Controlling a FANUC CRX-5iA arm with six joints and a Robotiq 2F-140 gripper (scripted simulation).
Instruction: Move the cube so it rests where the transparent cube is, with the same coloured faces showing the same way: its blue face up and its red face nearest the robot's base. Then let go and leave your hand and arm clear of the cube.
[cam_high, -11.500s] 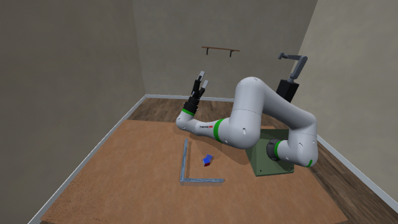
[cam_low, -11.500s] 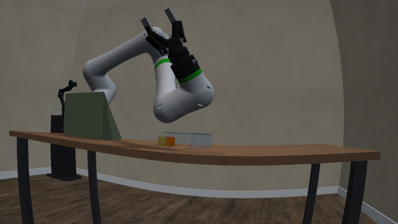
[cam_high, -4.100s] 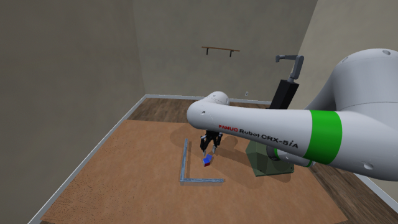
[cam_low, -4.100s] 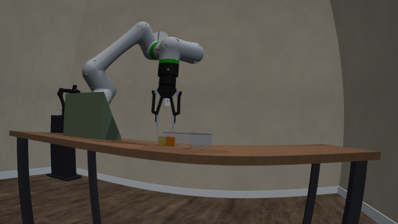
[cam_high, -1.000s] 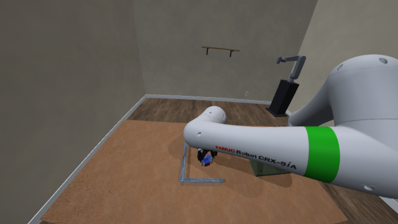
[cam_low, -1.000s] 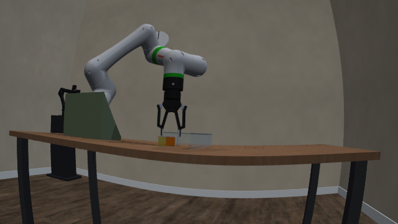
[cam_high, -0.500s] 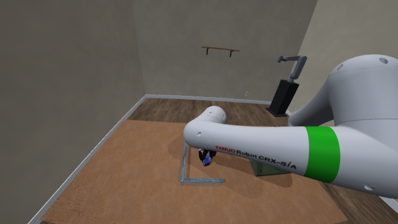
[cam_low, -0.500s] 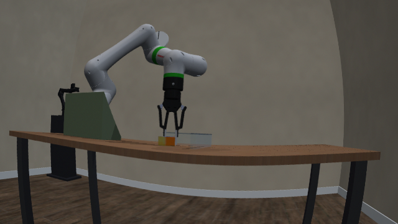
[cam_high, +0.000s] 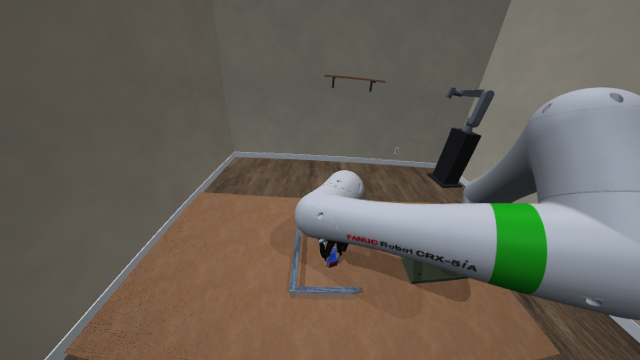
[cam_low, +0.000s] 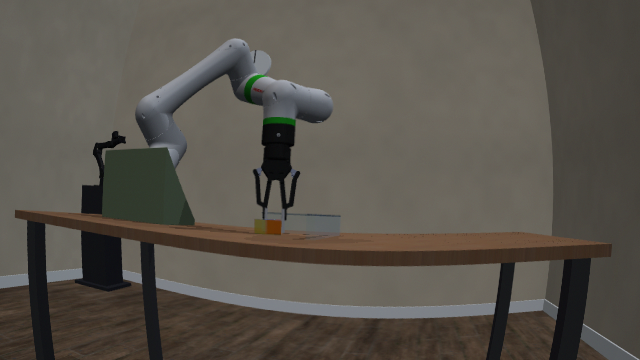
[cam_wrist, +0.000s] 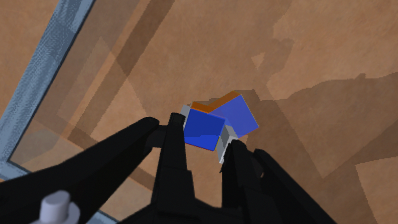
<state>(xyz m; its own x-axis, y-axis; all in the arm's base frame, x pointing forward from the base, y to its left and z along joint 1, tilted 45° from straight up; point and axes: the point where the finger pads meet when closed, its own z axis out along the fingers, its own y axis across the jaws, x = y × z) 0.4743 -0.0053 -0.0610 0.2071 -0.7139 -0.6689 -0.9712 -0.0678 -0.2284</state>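
Right now the transparent cube is 20 mm to the right of my hand, 20 mm below it and 20 mm behind it.
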